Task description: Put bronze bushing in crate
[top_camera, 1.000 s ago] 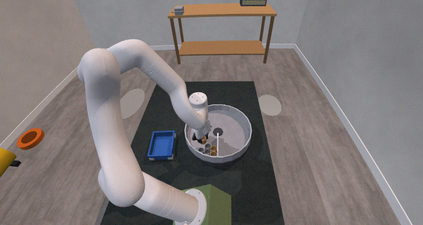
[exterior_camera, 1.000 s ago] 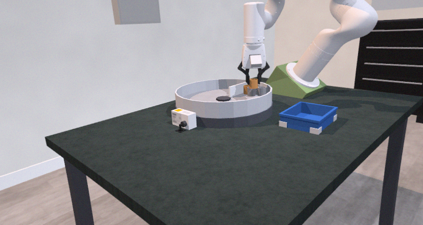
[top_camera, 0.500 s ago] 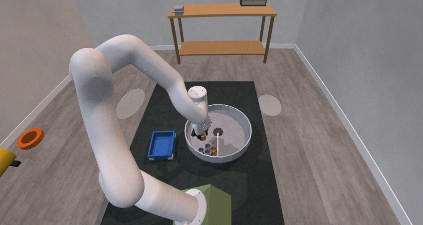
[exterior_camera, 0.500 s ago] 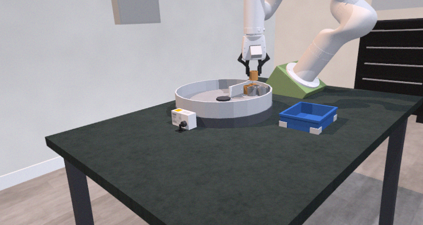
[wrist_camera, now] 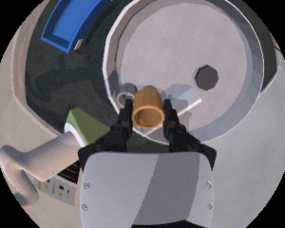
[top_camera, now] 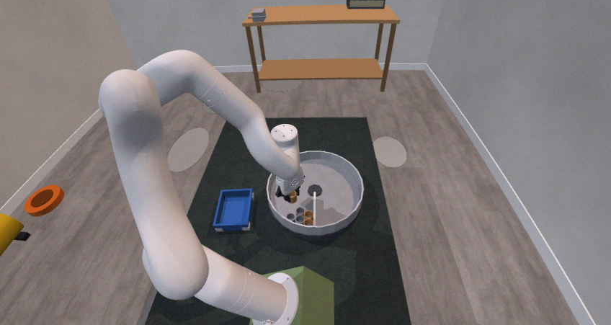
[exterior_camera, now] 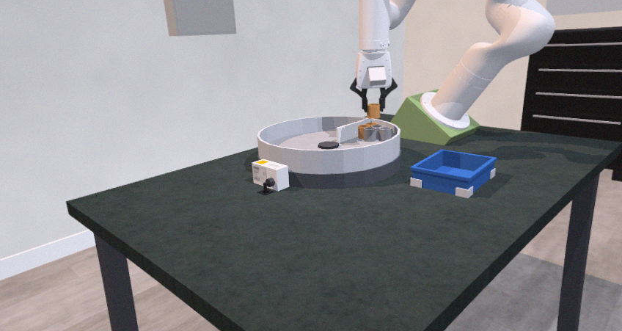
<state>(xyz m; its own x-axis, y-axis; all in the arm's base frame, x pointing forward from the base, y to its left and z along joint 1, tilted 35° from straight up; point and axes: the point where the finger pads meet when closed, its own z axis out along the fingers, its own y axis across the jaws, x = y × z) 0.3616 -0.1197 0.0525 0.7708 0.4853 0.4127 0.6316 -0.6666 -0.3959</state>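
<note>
Now: hand 26 cm to the right of the blue crate, 15 cm above it and 5 cm short of it. The rest, counted from my hand: turning table (12 cm below, 10 cm to the right, 10 cm ahead).
</note>
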